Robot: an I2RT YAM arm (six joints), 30 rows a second.
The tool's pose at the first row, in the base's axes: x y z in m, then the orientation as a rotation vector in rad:
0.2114, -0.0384, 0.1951, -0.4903, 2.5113, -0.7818
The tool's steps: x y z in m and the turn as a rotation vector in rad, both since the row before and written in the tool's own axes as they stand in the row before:
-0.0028, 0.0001, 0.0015, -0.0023, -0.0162, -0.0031
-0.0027, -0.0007, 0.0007, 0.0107, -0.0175, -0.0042
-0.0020, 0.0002, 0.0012, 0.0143, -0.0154, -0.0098
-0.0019, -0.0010, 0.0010, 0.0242, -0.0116, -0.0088
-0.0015, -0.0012, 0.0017, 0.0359, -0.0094, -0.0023
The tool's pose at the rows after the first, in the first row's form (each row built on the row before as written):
0.2145, -0.0377, 0.1948, -0.4995, 2.4974, -0.7732
0.2172, -0.0373, 0.1956, -0.5058, 2.4756, -0.7801
0.2194, -0.0367, 0.1953, -0.5173, 2.4534, -0.7943
0.2217, -0.0370, 0.1959, -0.5227, 2.4295, -0.8213
0.2241, -0.0379, 0.1960, -0.5147, 2.4015, -0.8599

